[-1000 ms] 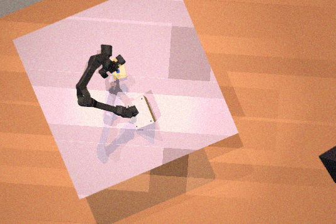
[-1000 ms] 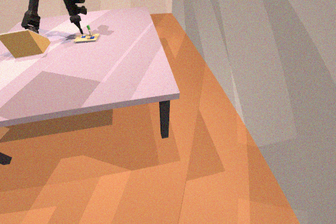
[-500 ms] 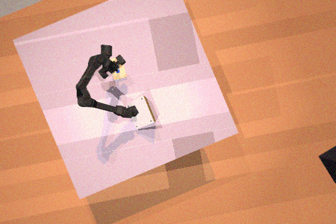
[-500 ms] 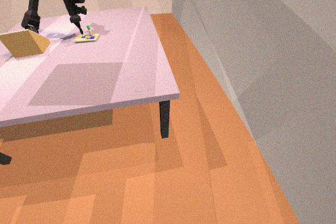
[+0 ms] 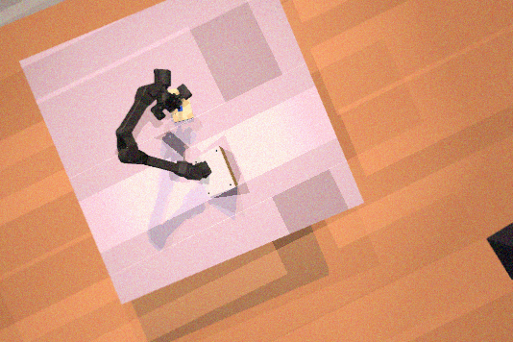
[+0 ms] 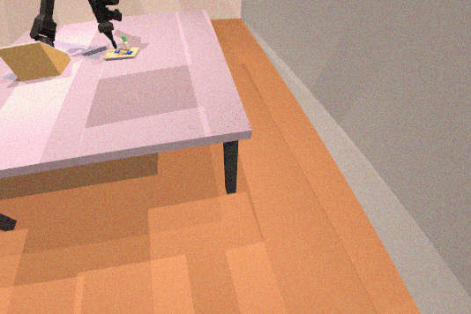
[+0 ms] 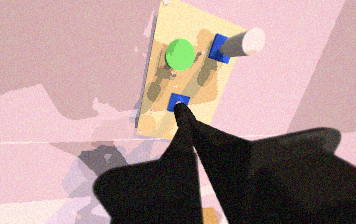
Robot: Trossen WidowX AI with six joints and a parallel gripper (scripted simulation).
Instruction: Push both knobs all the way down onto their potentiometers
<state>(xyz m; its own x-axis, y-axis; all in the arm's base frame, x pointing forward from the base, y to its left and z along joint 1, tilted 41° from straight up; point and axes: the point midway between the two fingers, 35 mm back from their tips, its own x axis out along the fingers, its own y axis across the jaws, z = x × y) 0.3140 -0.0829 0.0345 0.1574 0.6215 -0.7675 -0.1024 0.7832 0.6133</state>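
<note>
My gripper tip is now 5 cm short of the green knob, 1 cm to the right of it and 1 cm above it. Also, from my gripper tip: black knob (2 cm below).
</note>
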